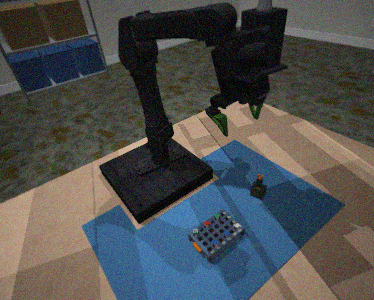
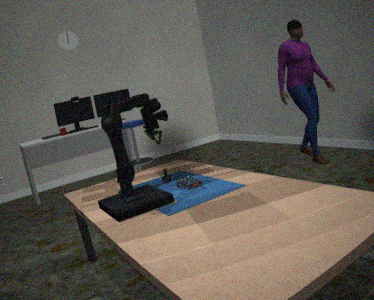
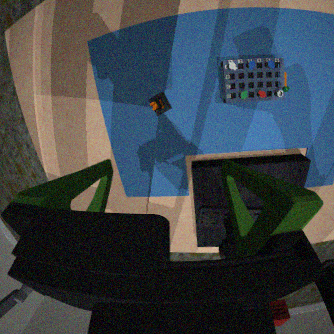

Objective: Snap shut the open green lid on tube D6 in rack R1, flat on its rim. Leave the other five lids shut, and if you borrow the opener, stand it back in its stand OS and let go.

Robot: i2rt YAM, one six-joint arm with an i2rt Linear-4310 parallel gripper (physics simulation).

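Frame: origin at the arm's base, x ahead, y left, z up, level; centimetres.
Where they show: gripper, between the fingertips: (image 1: 241, 127) (image 2: 156, 141) (image 3: 166, 164); arm's base, origin of its link: (image 1: 161, 160) (image 2: 128, 196).
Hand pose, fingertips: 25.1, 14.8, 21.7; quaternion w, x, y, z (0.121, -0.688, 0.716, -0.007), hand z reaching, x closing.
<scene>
Each offset is from my fingertips to the top centre of the thing, as dx, dy, dz. "spot": to the spot under its first point. Level surfaces: height alone.
Rack R1 {+9.1, -14.8, -20.0} (image 1: 227, 248) (image 2: 189, 183) (image 3: 255, 80) is a grey grid block on the blue mat. At its corner, tube D6 {spot: +7.8, -20.1, -20.5} (image 1: 195, 231) (image 3: 280, 93) shows a pale open ring, with its green lid {+7.7, -20.1, -20.3} (image 3: 286, 89) swung outward beside the rack's edge. The other lids look shut: white {+11.3, -9.3, -21.5} (image 3: 232, 65), two blue (image 3: 251, 65) (image 3: 271, 64), green {+5.9, -12.0, -21.5} (image 3: 244, 94) and red {+6.4, -15.7, -21.5} (image 3: 262, 94). The opener {+3.6, +5.3, -17.2} (image 1: 260, 177) (image 3: 156, 105), orange-topped, stands in its dark stand OS {+3.6, +5.3, -21.7} (image 1: 257, 191). My gripper (image 1: 241, 126) (image 3: 166, 164) is open and empty, high above the table, apart from both rack and opener.
The blue mat {dz -25.7} (image 1: 165, 260) (image 2: 220, 186) lies on the wooden table {dz -26.0} (image 1: 45, 240) (image 2: 250, 235). The black robot base (image 1: 155, 192) (image 2: 137, 202) stands at the mat's edge. An orange piece {spot: +10.1, -21.1, -23.4} (image 1: 197, 247) (image 3: 285, 80) is on the rack's end. A person (image 2: 302, 70) is beyond the table.
</scene>
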